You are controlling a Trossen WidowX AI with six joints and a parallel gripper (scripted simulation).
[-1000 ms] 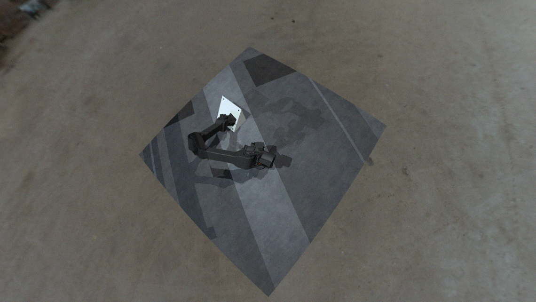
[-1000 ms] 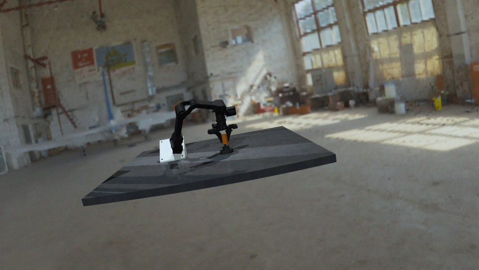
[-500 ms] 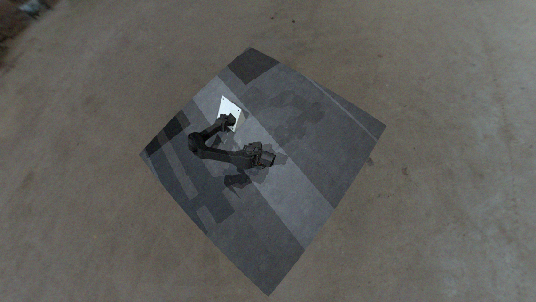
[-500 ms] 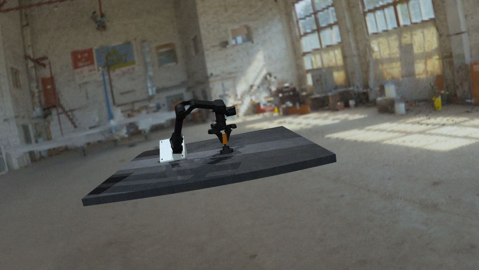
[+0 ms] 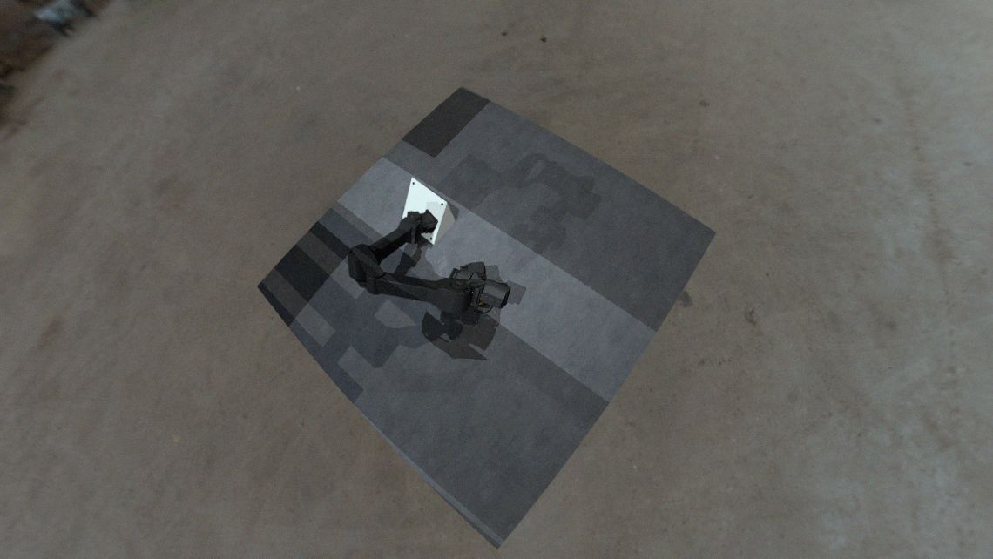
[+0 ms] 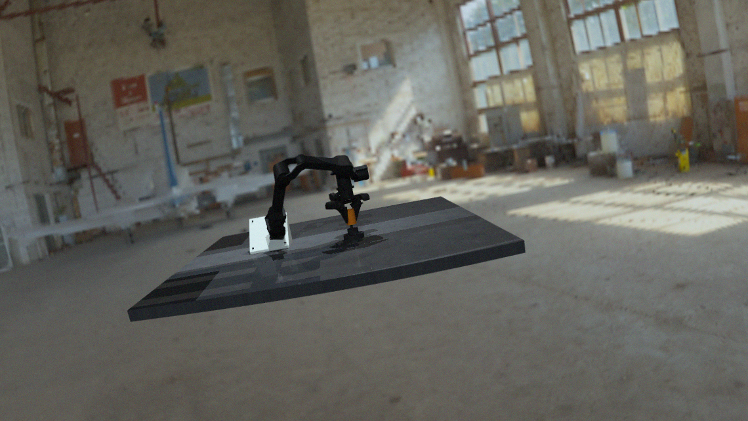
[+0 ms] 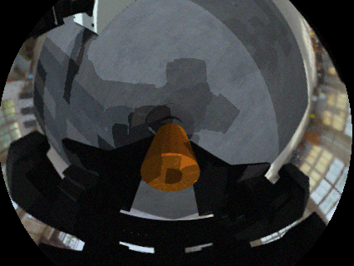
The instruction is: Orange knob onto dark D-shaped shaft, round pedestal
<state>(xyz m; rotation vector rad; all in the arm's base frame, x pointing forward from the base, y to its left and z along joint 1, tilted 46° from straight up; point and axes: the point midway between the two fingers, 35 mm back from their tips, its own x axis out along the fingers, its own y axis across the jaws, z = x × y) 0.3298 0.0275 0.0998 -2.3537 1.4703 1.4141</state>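
Right now my gripper tip is 2 cm below the orange knob. Also, from my gripper tip: dark round pedestal: 4 cm below.
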